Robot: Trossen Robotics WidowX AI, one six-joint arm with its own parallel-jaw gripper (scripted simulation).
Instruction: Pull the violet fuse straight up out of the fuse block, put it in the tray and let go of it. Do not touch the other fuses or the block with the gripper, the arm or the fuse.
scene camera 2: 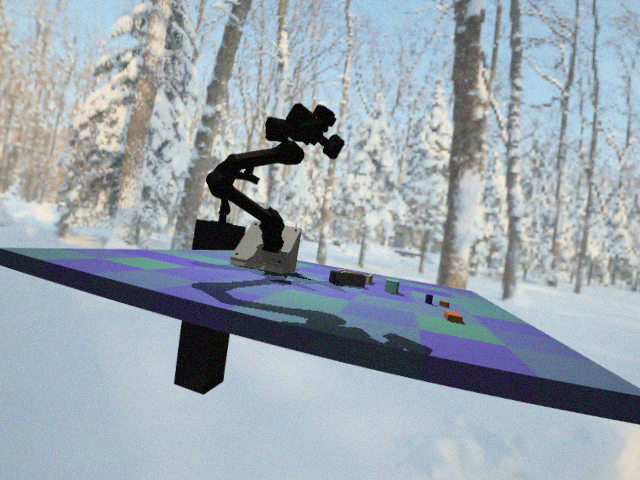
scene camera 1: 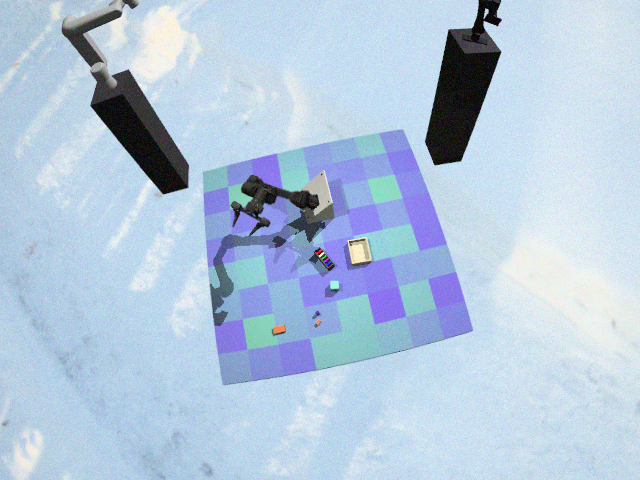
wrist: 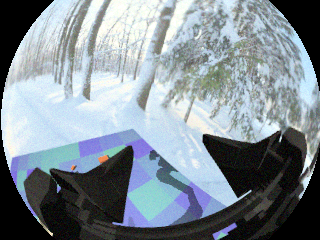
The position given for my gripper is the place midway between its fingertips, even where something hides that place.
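Gripper state: my gripper (scene camera 2: 332, 132) is open and holds nothing. The wrist view shows my gripper too (wrist: 168, 144).
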